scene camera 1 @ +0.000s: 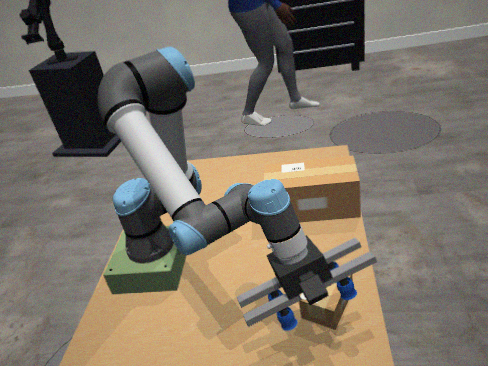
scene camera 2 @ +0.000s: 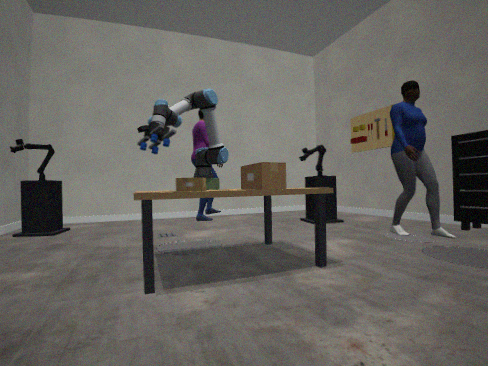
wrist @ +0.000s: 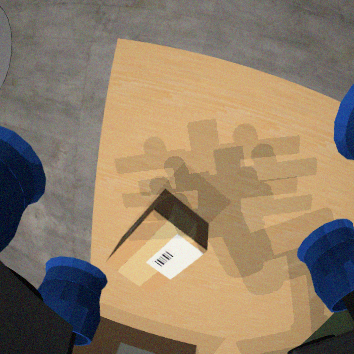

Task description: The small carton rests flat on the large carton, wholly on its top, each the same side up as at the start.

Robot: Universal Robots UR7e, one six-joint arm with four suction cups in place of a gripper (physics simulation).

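Frame: origin at the arm's base, x ahead, y left, z up, level; centimetres.
Seen in the pictures: end effector, tool point: (scene camera 2: 154, 147) (wrist: 197, 218); arm's base, origin of the base link: (scene camera 1: 150, 246).
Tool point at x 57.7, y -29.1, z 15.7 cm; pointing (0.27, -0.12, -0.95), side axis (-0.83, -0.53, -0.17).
Pixels of each thing's top centre, then the offset from my tool point to it.
- small carton, middle of its top: (wrist: 151, 257) (scene camera 1: 325, 285) (scene camera 2: 191, 177) dz -17.0, dx -0.5, dy +19.7 cm
- large carton, middle of its top: (scene camera 1: 309, 172) (scene camera 2: 261, 164) dz -9.0, dx -10.4, dy +62.8 cm
The small carton (scene camera 1: 319, 314) (scene camera 2: 191, 184) (wrist: 170, 257) rests on the table with its white label and tape strip facing up. It stands apart from the large carton (scene camera 1: 336, 200) (scene camera 2: 270, 176) (wrist: 109, 333), which sits near the table's far right corner in scene camera 1. My gripper (scene camera 1: 311, 295) (scene camera 2: 154, 144) is open, its four blue suction cups holding nothing. It hangs clearly above the small carton and hides part of it in scene camera 1. In the wrist view the small carton lies between the left and right cups, turned at an angle.
The wooden table (scene camera 1: 95, 325) (scene camera 2: 227, 193) (wrist: 135, 100) carries my green base block (scene camera 1: 145, 283) (scene camera 2: 213, 183). A person in blue (scene camera 1: 262, 47) (scene camera 2: 410, 127) stands beyond the table. A person in purple (scene camera 2: 200, 134) stands behind my arm. Black pedestals with small arms stand farther off.
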